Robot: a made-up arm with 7 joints.
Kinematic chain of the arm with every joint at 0, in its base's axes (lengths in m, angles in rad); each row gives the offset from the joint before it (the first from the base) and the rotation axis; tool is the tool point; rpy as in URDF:
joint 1: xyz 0 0 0.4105 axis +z
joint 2: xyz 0 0 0 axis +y
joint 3: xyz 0 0 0.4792 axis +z
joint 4: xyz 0.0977 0 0 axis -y
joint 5: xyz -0.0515 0 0.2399 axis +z
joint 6: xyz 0 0 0 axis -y
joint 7: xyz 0.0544 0 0 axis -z
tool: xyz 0 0 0 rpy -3.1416 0 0
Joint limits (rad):
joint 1: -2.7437..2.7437
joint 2: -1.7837..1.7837
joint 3: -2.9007..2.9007
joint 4: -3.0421..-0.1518
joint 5: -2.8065..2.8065
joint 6: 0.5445..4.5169
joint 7: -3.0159..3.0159
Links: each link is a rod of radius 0.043 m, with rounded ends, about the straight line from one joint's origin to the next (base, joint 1, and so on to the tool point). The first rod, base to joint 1, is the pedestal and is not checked.
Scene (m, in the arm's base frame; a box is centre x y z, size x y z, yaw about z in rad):
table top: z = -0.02
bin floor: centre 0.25 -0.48 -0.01 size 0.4 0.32 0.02 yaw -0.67
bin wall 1: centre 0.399 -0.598 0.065 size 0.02 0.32 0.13 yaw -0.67
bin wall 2: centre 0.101 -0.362 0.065 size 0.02 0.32 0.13 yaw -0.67
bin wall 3: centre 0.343 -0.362 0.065 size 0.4 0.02 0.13 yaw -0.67
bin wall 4: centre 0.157 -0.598 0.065 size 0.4 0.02 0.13 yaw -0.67
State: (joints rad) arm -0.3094 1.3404 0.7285 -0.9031 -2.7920 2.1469 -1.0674
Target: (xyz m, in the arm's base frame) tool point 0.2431 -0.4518 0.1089
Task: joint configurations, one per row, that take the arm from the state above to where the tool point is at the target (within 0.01 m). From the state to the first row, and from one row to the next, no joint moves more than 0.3 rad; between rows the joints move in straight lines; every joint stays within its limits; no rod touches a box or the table.
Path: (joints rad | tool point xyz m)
1: -0.5116 1.2189 0.6418 -1.0939 -2.7968 2.1882 -1.1539 | 0.6988 -0.1490 0.3775
2: -0.7139 1.0973 0.5551 -1.2846 -2.8017 2.2295 -1.2405 | 0.6251 -0.2756 0.4046
3: -0.9161 0.9758 0.4684 -1.4754 -2.8065 2.2708 -1.3270 | 0.5201 -0.3817 0.4307
4: -1.0419 1.1976 0.2798 -1.5885 -2.8065 2.2870 -1.1972 | 0.3976 -0.4506 0.2538
5: -1.1676 1.4194 0.0912 -1.7017 -2.8065 2.3031 -1.0674 | 0.2431 -0.4518 0.1089

